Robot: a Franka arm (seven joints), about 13 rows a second.
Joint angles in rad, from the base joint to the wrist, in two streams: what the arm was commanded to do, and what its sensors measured. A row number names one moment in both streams.
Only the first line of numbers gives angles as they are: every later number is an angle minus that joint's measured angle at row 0.
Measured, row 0:
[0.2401 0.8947 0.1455 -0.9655 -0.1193 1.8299 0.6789]
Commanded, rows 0 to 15:
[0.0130 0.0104 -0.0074 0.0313 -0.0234 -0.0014 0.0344]
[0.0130 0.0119 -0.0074 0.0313 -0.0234 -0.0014 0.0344]
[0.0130 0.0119 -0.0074 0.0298 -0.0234 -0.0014 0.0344]
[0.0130 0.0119 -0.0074 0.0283 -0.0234 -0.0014 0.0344]
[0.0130 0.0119 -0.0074 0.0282 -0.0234 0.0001 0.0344]
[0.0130 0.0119 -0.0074 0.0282 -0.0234 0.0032 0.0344]
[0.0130 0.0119 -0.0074 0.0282 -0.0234 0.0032 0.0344]
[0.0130 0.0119 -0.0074 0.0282 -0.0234 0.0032 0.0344]
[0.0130 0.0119 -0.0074 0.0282 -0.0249 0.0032 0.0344]
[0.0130 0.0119 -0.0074 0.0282 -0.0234 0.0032 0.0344]
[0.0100 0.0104 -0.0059 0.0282 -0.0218 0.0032 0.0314]
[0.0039 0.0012 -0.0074 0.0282 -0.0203 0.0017 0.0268]
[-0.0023 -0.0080 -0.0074 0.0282 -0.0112 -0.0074 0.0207]
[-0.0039 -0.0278 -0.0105 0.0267 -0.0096 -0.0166 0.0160]
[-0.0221 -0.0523 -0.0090 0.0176 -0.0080 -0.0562 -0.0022]
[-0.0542 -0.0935 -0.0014 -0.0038 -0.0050 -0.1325 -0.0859]
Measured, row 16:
[-0.0133 -0.0197 -0.0091 0.0250 -0.0006 -0.0357 -0.0128]
